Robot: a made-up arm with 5 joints. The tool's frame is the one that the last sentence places.
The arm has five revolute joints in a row. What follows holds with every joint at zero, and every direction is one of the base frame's. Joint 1 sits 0.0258 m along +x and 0.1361 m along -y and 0.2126 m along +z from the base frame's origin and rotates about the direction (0.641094, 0.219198, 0.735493). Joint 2 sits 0.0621 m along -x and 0.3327 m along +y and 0.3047 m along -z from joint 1 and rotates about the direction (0.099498, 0.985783, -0.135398). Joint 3 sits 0.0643 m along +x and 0.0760 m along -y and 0.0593 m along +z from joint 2 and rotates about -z. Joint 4 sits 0.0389 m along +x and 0.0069 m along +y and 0.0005 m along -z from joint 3 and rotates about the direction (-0.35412, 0.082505, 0.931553). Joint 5 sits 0.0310 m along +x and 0.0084 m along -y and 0.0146 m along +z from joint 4 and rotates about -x. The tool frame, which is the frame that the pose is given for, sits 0.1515 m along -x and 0.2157 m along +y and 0.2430 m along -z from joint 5; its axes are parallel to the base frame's.
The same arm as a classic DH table. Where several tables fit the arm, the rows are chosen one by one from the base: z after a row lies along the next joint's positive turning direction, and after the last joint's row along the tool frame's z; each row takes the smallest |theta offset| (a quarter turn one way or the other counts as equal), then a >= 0, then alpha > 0; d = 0 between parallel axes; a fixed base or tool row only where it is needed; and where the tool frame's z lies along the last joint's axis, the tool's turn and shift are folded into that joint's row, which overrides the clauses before.
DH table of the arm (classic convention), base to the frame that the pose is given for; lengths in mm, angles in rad. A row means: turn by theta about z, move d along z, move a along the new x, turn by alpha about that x. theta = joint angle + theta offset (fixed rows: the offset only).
base (fixed): a 137.1; alpha -0.7444; d 233.9; theta0 -1.2413
joint 1: a 87.3; alpha -1.3895; d -294; theta0 1.1569
joint 2: a 71.6; alpha -1.435; d 341; theta0 -0.6765
joint 3: a 15.5; alpha 2.7695; d -142.4; theta0 -1.4425
joint 4: a -9.7; alpha -1.2089; d -85.1; theta0 0.2451
joint 5: a 215.7; alpha 1.5708; d 115.3; theta0 -0.0883
tool (fixed): a 0; alpha 0; d -243; theta0 -1.5708

